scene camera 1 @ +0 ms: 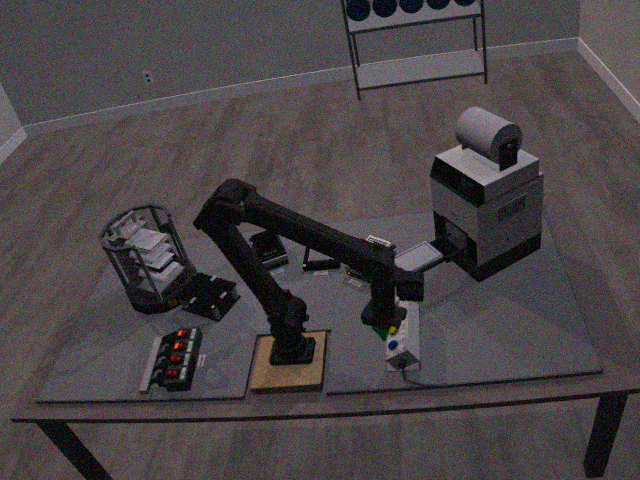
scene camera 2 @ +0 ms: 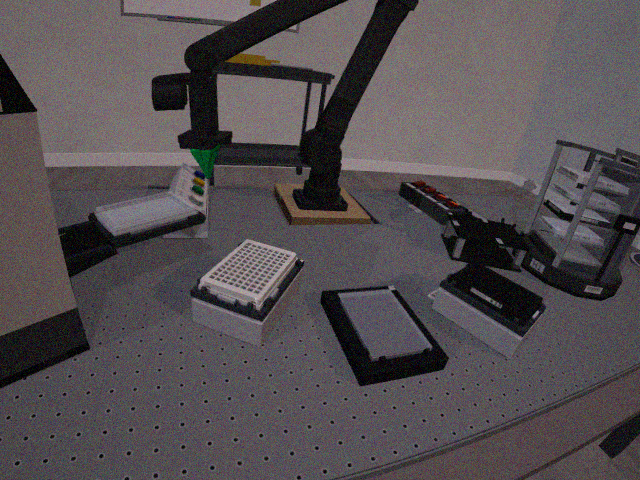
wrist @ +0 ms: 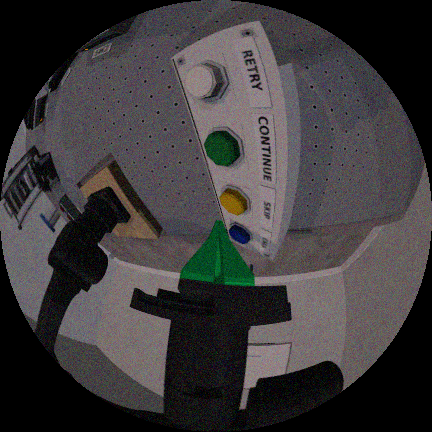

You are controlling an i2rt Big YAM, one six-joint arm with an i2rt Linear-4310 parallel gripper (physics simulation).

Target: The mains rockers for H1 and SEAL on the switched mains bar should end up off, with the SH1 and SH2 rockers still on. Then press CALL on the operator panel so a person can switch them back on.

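Places are measured from the arm's base along level axes (x back, y left, z down), in centimetres.
Pixels of known places: gripper, fingertip midpoint: (scene camera 1: 385, 339) (scene camera 2: 208, 177) (wrist: 217, 223); arm's base, origin of the base link: (scene camera 1: 293, 353) (scene camera 2: 319, 202) (wrist: 107, 204).
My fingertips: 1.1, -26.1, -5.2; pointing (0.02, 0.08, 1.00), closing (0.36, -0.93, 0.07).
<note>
For each thing: its middle in the pictures, then the offset to it from my fingertips, as dx, dy, dz. "spot": a spot on its surface instead.
- operator panel, body centre: (wrist: 255, 161) (scene camera 2: 187, 196) (scene camera 1: 402, 329) -5.4, -4.4, +2.4
- blue button, body centre: (wrist: 239, 232) (scene camera 2: 199, 175) (scene camera 1: 393, 345) +2.1, -2.1, +0.2
- tall instrument, body centre: (scene camera 1: 486, 187) -41.7, -30.9, -16.2
- caged plate rack, surface spot: (scene camera 1: 149, 311) spot: -20.6, +78.1, +5.2
- black holder, body centre: (scene camera 2: 484, 238) (scene camera 1: 207, 294) (wrist: 42, 172) -24.5, +57.5, +2.8
- cable, surface spot: (scene camera 1: 413, 382) spot: +9.8, -6.8, +6.0
The switched mains bar (scene camera 1: 183, 381) (scene camera 2: 423, 205) lies left of the arm base in scene camera 1. Its two far rockers (scene camera 1: 181, 332) (scene camera 1: 178, 345) glow orange; the two near rockers (scene camera 1: 175, 357) (scene camera 1: 172, 372) are dark red. Their labels are too small to read. The operator panel (scene camera 1: 410, 330) (scene camera 2: 180, 180) (wrist: 240, 112) stands right of the base, with white, green, yellow and blue buttons. The blue button (scene camera 1: 392, 344) (scene camera 2: 199, 174) (wrist: 239, 234) is beside the partly legible CALL label. My gripper (scene camera 1: 384, 335) (scene camera 2: 208, 174) (wrist: 217, 223) is shut and empty, its green tip at the panel's edge beside the blue and yellow buttons; contact is unclear.
A tall instrument (scene camera 1: 509, 222) with an extended plate tray stands beyond the panel. Three low devices (scene camera 2: 227, 315) (scene camera 2: 351, 356) (scene camera 2: 475, 322) stand on the far side. A caged plate rack (scene camera 1: 149, 311) and a black holder (scene camera 1: 209, 297) stand left. A cable (scene camera 1: 413, 382) leaves the panel's near end.
</note>
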